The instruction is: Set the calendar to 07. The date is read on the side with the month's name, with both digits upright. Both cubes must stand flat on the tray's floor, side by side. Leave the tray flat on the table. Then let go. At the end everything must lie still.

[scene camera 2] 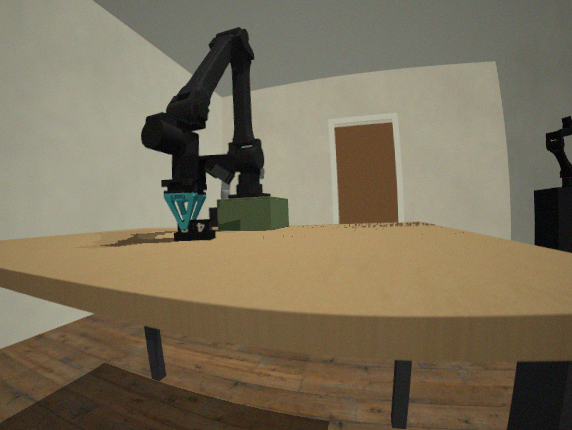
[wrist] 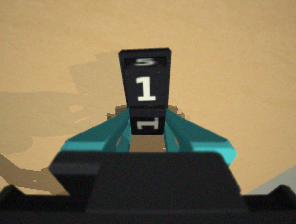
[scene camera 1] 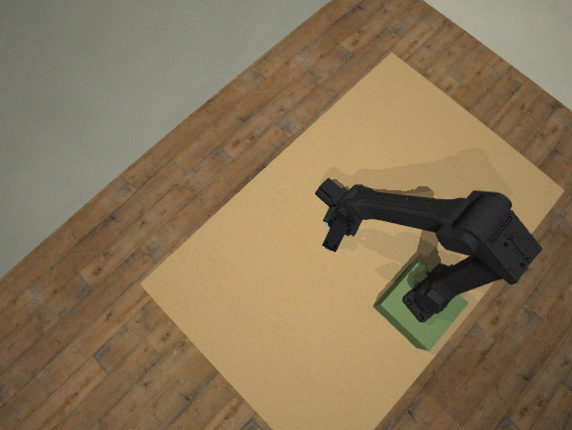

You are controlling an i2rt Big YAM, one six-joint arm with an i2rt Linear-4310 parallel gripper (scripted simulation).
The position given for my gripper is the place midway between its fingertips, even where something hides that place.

In view: my gripper (scene camera 2: 187, 229) and a black calendar tray (wrist: 165, 53).
My gripper also shows in the wrist view (wrist: 147, 112).
